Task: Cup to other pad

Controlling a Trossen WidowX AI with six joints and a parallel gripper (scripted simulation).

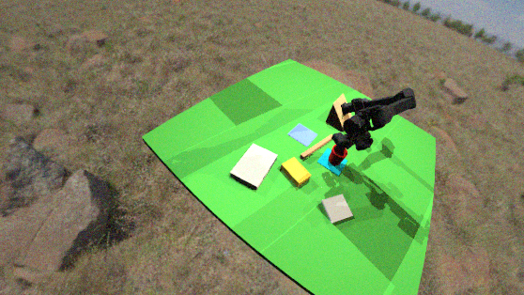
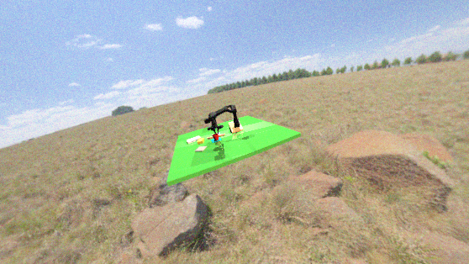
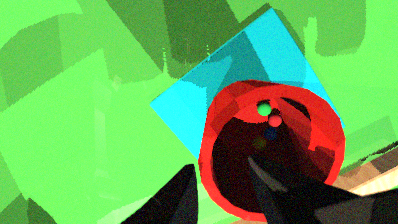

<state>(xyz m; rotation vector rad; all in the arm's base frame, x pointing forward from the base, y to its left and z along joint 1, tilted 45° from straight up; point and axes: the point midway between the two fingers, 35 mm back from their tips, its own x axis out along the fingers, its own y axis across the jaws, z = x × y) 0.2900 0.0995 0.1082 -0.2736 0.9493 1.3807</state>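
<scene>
My gripper tip is now 30 mm above the red cup, 20 mm short of it and 10 mm to the left of it. The rest, counted from my gripper tip: wooden stick: 110 mm to the right, 70 mm below, 20 mm ahead; bright cyan pad: 80 mm below, 30 mm ahead, 10 mm to the right; pale blue pad: 210 mm to the right, 80 mm below, 10 mm ahead.
</scene>
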